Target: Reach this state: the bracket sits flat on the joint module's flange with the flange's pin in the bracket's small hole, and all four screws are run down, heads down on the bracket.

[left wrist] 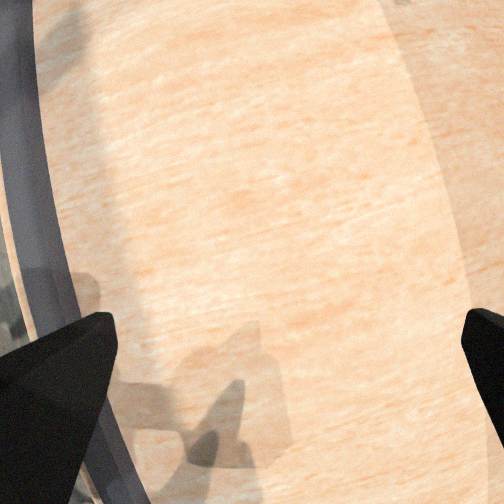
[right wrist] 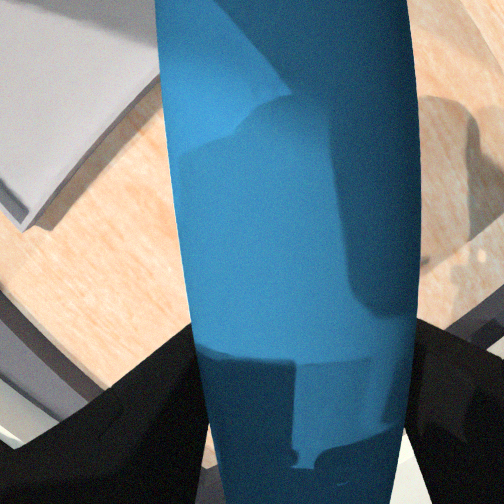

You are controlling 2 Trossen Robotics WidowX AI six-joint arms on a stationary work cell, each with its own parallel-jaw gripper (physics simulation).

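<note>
In the right wrist view my right gripper (right wrist: 305, 400) is shut on a thick blue handle (right wrist: 295, 240), likely a screwdriver, which runs straight away from the camera and fills the middle of the frame. Its tip is hidden. A flat grey plate (right wrist: 65, 95), perhaps the bracket or a tray, lies on the wooden table at the upper left. In the left wrist view my left gripper (left wrist: 287, 360) is open and empty above bare wooden table. The joint module, its flange and the screws are not in view.
A dark grey rail (left wrist: 35, 200) runs along the table's left edge in the left wrist view. Grey frame pieces (right wrist: 35, 370) show at the lower left and lower right of the right wrist view.
</note>
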